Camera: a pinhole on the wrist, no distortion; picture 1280 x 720 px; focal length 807.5 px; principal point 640.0 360.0 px. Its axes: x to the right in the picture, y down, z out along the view. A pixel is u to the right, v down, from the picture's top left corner.
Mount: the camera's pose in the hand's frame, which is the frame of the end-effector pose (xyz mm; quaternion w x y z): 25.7 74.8 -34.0 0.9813 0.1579 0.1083 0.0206
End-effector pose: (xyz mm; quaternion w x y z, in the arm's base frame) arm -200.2 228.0 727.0 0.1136 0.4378 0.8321 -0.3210
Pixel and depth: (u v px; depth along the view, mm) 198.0 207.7 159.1
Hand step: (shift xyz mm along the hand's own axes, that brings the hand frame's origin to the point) -24.2 -8.8 121.9
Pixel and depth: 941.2 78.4 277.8
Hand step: 188.3 -94.3 171.6
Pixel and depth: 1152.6 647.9 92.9
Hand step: 103.4 82.3 50.3
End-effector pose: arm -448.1 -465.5 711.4 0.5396 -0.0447 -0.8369 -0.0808
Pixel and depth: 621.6 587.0 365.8
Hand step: 97.1 60.1 339.0
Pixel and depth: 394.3 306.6 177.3
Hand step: 12.0 5.5 137.7
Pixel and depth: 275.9 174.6 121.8
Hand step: -1.0 7.0 81.4
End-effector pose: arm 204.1 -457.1 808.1 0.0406 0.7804 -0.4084 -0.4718
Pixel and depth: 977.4 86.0 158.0
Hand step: 125.1 -19.4 82.0
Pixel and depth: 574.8 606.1 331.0
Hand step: 71.5 67.5 309.9
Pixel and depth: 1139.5 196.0 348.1
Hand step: 312.5 -82.6 222.0
